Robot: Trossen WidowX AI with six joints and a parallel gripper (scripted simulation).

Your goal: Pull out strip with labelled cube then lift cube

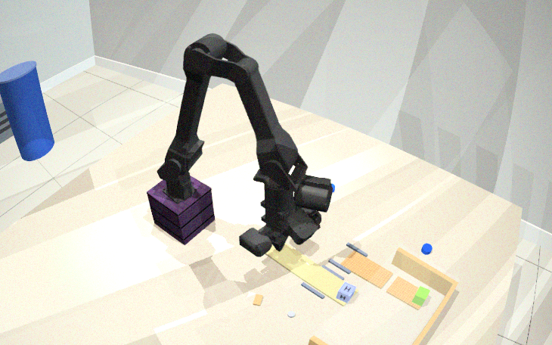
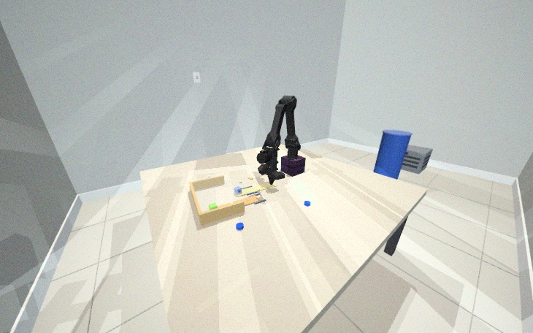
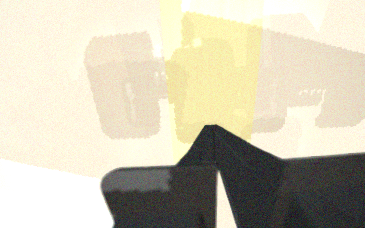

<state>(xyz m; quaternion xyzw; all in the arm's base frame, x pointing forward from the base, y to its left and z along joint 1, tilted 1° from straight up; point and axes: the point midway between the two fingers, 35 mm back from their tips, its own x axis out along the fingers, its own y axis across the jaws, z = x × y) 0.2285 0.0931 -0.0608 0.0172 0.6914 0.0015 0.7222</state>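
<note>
Now: gripper tip 20 cm short of the light blue cube, 2 cm to the left of it and 2 cm below it. Also, from my gripper tip: yellow chip (6 cm ahead, 14 cm to the right).
</note>
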